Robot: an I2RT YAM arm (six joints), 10 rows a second.
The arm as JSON. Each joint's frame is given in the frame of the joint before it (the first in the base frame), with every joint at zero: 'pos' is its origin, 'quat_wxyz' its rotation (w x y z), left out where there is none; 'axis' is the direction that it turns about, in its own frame. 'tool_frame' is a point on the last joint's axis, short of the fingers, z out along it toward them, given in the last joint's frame.
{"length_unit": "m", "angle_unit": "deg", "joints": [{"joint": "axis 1", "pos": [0.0, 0.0, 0.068], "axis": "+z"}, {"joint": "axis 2", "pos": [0.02, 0.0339, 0.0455], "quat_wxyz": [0.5, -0.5, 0.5, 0.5], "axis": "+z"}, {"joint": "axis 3", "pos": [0.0, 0.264, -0.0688], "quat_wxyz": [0.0, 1.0, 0.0, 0.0], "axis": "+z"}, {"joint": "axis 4", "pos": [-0.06, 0.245, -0.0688], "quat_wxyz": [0.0, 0.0, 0.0, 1.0], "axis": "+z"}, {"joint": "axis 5", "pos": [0.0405, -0.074, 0.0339], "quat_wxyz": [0.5, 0.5, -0.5, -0.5], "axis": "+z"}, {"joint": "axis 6", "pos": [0.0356, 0.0, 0.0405], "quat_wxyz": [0.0, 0.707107, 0.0, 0.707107], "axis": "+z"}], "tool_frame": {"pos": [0.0, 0.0, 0.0]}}
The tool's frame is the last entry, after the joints.
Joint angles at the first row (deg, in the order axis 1, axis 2, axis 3, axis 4, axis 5, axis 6):
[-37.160 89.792 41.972 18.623 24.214 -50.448]
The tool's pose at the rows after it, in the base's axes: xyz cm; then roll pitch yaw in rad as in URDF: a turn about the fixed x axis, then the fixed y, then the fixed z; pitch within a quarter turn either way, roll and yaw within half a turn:
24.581 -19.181 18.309 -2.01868 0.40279 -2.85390
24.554 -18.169 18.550 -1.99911 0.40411 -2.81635
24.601 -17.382 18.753 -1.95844 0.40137 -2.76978
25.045 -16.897 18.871 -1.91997 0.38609 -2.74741
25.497 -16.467 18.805 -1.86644 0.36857 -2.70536
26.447 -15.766 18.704 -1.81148 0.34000 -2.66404
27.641 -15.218 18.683 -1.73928 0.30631 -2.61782
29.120 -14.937 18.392 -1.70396 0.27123 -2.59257
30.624 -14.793 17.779 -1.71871 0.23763 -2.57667
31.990 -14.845 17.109 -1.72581 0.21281 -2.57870
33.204 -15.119 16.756 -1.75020 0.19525 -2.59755
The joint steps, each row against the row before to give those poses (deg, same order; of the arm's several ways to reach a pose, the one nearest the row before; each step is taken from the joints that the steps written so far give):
[1.982 -1.648 -3.376 4.798 0.999 -2.450]
[1.533 -1.708 -1.466 0.898 0.087 -0.660]
[1.315 -1.045 -1.484 2.756 0.170 -1.631]
[1.398 0.361 -0.270 2.449 1.603 -1.584]
[1.216 0.980 -0.782 4.714 0.764 -2.664]
[2.187 1.906 -0.053 4.884 1.735 -3.030]
[2.035 2.879 0.512 6.579 1.537 -4.138]
[1.677 3.673 1.896 3.829 1.261 -3.033]
[1.276 3.403 2.661 -0.346 0.328 -1.271]
[0.861 3.502 2.626 0.221 1.036 -0.903]
[0.399 2.431 3.170 -2.610 1.169 0.303]

